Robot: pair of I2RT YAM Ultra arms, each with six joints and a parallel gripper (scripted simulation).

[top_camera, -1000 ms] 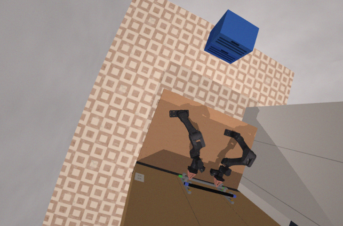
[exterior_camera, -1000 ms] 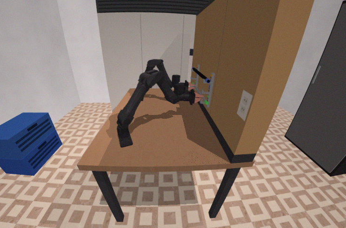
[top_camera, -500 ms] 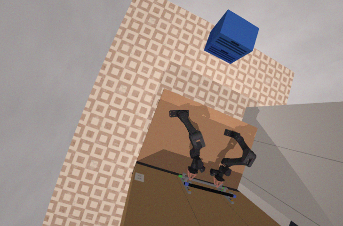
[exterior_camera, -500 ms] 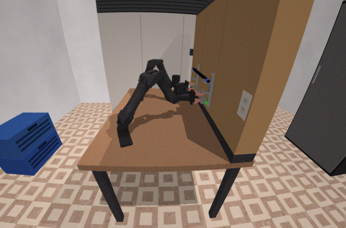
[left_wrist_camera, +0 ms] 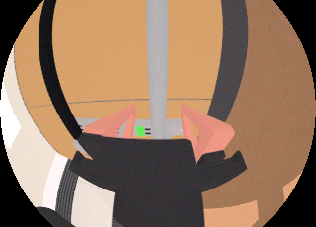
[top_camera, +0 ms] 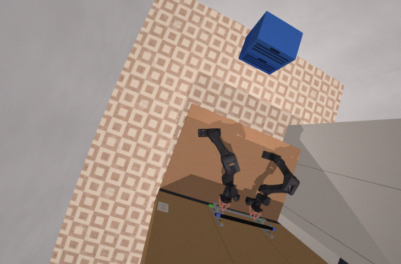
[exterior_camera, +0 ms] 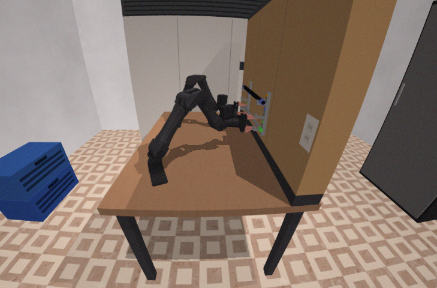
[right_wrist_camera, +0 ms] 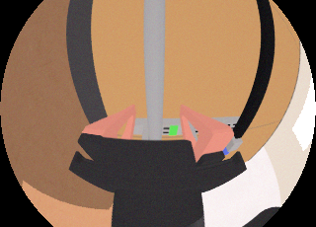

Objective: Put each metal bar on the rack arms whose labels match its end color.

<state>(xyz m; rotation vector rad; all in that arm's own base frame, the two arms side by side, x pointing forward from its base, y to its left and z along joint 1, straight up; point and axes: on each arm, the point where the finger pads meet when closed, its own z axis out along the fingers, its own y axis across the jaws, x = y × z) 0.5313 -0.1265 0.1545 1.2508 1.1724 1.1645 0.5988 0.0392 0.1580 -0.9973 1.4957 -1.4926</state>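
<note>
My left gripper is now 10 mm past the black bar, 140 mm to the left of it and 150 mm below it. From my left hand the other things lie so: brown wall panel: 100 mm ahead, 190 mm to the right, 270 mm above; then black baseboard: 40 mm ahead, 190 mm to the right, 120 mm below.
My right hand is 150 mm to the right of the black bar, 150 mm below it and 10 mm past it. Also, from my right hand: brown wall panel 270 mm above, 100 mm to the left, 100 mm ahead; then black baseboard 130 mm below, 100 mm to the left, 40 mm ahead.
</note>
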